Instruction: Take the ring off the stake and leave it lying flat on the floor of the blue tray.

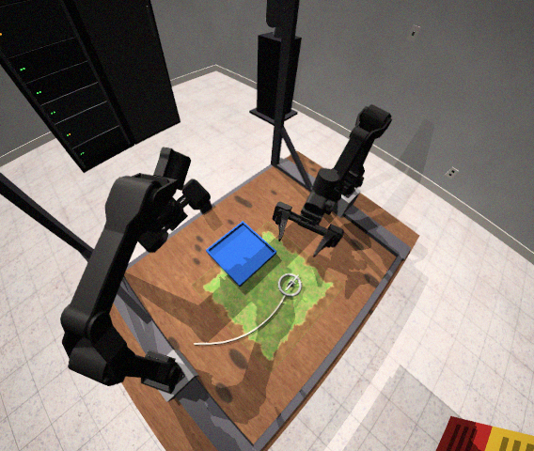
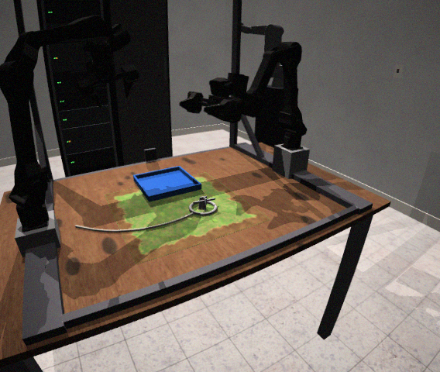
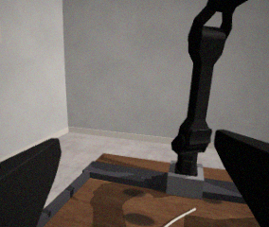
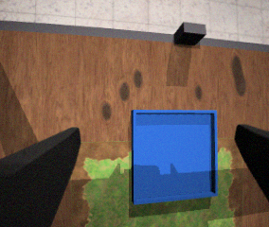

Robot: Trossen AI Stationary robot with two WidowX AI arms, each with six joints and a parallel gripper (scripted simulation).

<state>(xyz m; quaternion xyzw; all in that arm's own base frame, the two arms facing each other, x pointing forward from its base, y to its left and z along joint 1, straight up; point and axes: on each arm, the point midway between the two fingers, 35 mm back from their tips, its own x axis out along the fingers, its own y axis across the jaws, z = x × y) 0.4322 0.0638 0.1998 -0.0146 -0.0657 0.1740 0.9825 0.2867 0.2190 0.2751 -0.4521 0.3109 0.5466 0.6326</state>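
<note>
Right now my left hand is 30 mm short of the stake, 10 mm to the left of it and 290 mm above it. From my left hand the other things lie so: blue tray: 190 mm behind, 40 mm to the right, 300 mm below; ring: 30 mm ahead, 10 mm to the right, 300 mm below; green mat: 20 mm behind, 70 mm to the right, 320 mm below.
</note>
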